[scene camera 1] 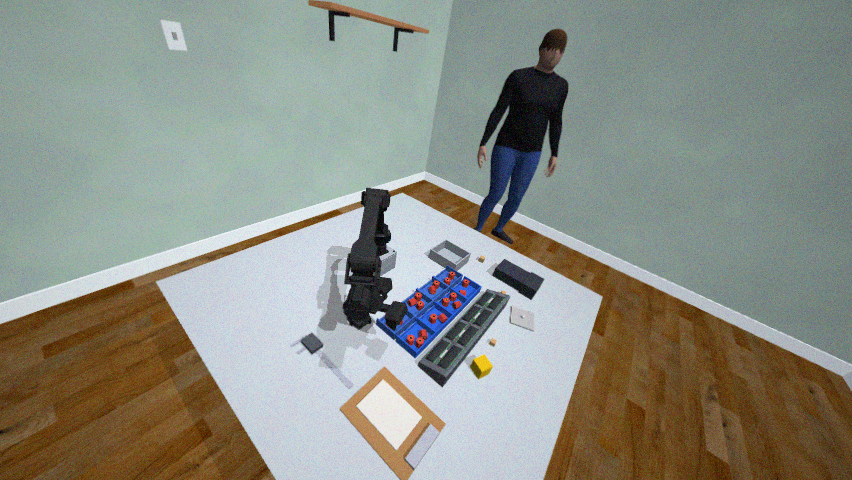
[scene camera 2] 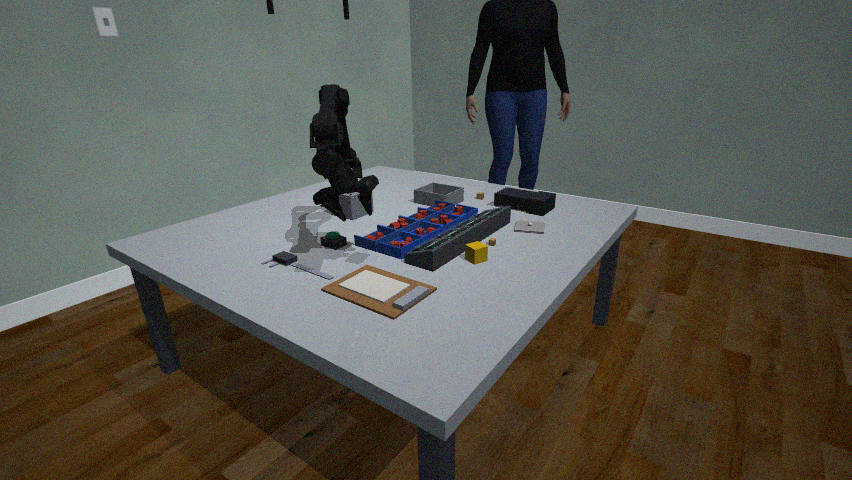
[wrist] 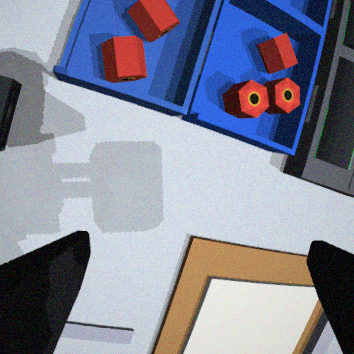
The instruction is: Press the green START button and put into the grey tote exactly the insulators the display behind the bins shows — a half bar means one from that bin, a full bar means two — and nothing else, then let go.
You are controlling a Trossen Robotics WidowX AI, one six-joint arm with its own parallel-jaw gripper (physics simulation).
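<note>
Blue bins (scene camera 1: 400, 342) (scene camera 2: 381, 246) (wrist: 125, 96) in two rows hold red hexagonal insulators (scene camera 1: 433, 318) (scene camera 2: 457, 209) (wrist: 123, 58). The dark display (scene camera 1: 432, 370) (scene camera 2: 422, 259) (wrist: 307, 177) lies along them; its bars are not legible. The green START button (scene camera 2: 332, 235) sits on a black base left of the bins; the arm hides it in scene camera 1. The grey tote (scene camera 1: 440, 260) (scene camera 2: 427, 197) stands beyond the bins, with no insulator visible inside. My gripper (scene camera 1: 376, 320) (scene camera 2: 357, 215) (wrist: 201, 248) is open and empty, raised above the table near the bins' near-left end.
A clipboard (scene camera 1: 351, 410) (scene camera 2: 333, 289) (wrist: 250, 252) lies in front of the bins, and a caliper-like tool (scene camera 1: 311, 342) (scene camera 2: 284, 258) to its left. A yellow cube (scene camera 1: 481, 366) (scene camera 2: 476, 252) and a black box (scene camera 1: 517, 278) (scene camera 2: 524, 200) stand to the right. A person (scene camera 1: 527, 113) (scene camera 2: 518, 59) stands behind the table.
</note>
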